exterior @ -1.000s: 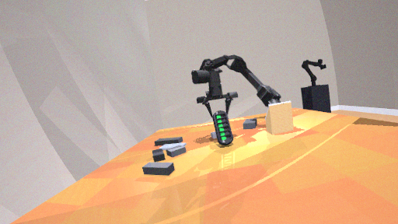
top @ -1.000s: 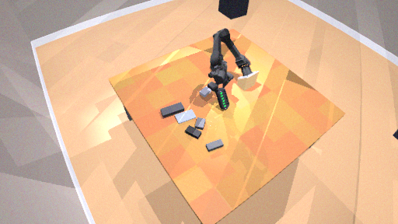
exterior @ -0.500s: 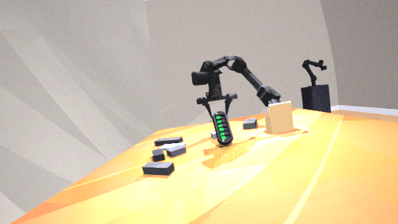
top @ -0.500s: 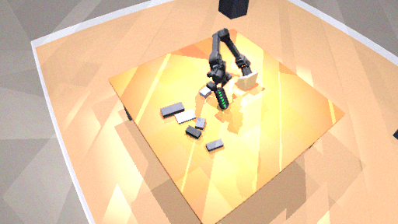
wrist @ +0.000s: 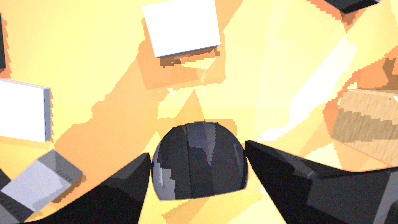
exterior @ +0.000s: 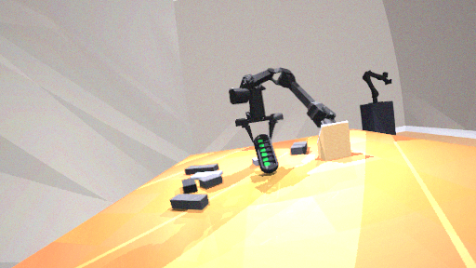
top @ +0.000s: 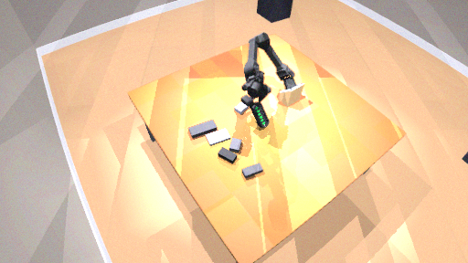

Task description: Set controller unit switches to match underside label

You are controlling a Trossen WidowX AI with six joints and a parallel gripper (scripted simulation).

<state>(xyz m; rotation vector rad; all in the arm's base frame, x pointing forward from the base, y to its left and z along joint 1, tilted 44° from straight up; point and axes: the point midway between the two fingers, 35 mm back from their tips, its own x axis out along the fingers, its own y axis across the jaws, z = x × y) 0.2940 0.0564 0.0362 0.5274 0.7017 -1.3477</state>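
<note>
Now: the pale grey block 10 cm to the right of my gripper tip, 10 cm below it and 2 cm ahead of it. From my gripper tip the other things lie so: pale plate (25 cm ahead, 11 cm below, 1 cm to the left).
</note>
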